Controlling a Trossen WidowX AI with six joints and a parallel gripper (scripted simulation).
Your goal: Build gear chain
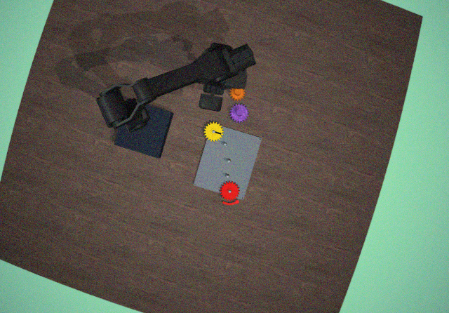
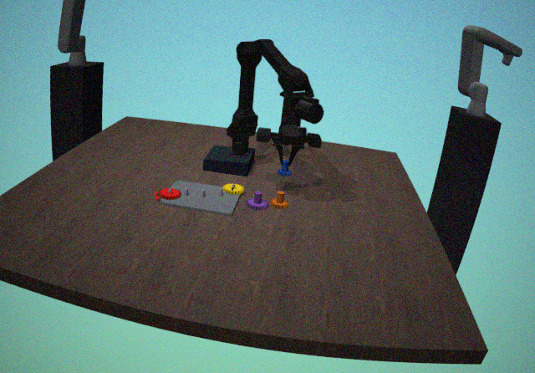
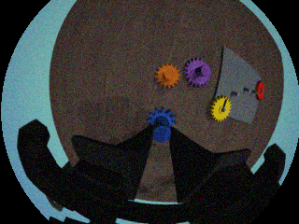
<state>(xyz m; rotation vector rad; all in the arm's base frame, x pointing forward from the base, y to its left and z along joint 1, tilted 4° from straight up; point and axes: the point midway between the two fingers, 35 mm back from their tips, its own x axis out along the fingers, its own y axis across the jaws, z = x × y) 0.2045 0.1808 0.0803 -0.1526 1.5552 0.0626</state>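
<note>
Right now my gripper tip is 310 mm to the left of the red gear, 150 mm short of it and 80 mm above it. Round my gripper tip: blue gear 10 mm below; purple gear 100 mm ahead, 80 mm below, 60 mm to the right; orange gear 80 mm below, 70 mm ahead.
</note>
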